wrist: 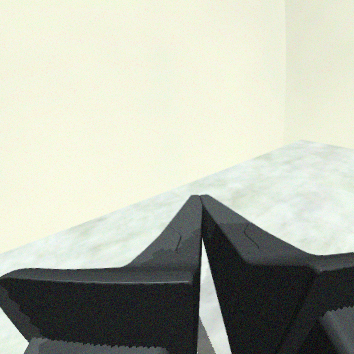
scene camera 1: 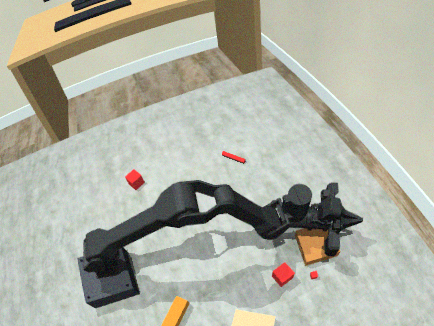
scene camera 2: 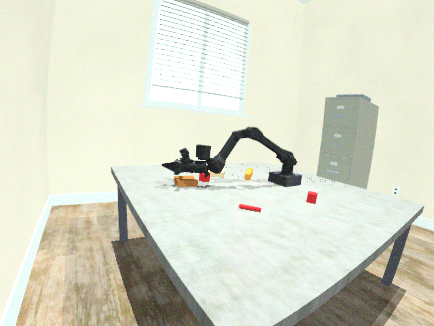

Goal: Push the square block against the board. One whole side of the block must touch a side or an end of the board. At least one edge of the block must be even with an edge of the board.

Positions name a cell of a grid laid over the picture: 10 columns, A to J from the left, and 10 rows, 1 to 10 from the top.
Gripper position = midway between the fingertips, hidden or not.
My gripper (scene camera 1: I7) is shut, with nothing in its grasp. Also in view: a square block (scene camera 1: H8).
My gripper is seen too in the wrist view (wrist: F6). The wrist view misses the square block: it is out of frame.
